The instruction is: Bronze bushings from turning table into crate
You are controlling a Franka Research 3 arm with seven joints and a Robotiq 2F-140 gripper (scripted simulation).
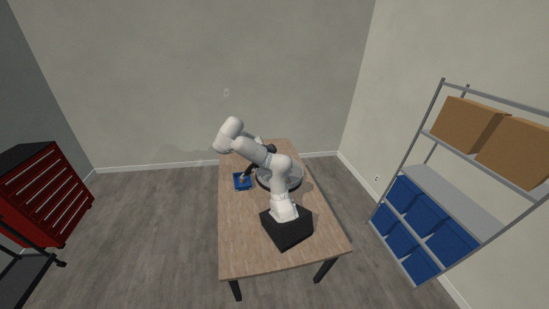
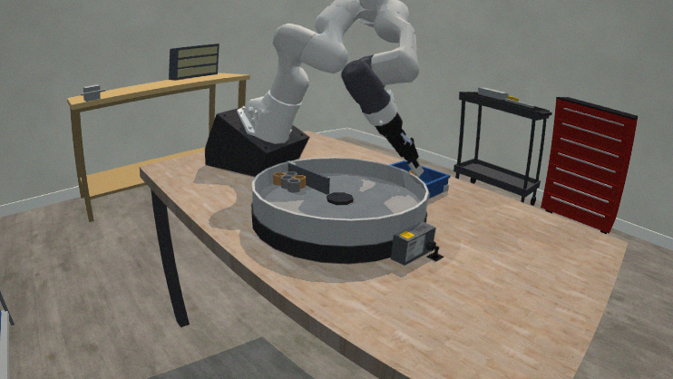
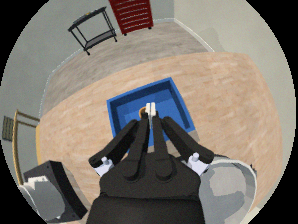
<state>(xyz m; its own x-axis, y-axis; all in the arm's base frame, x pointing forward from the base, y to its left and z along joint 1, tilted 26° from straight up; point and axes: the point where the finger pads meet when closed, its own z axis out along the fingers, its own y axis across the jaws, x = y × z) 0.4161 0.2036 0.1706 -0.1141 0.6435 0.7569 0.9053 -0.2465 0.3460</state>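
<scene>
Now: the blue crate 10 mm behind my hand, 10 mm to the left of it and 50 mm below it. Also, from my hand: grey round turning table 30 mm ahead, 330 mm to the right, 20 mm below; then grey turning table 50 mm ahead, 330 mm to the right, 20 mm below.
</scene>
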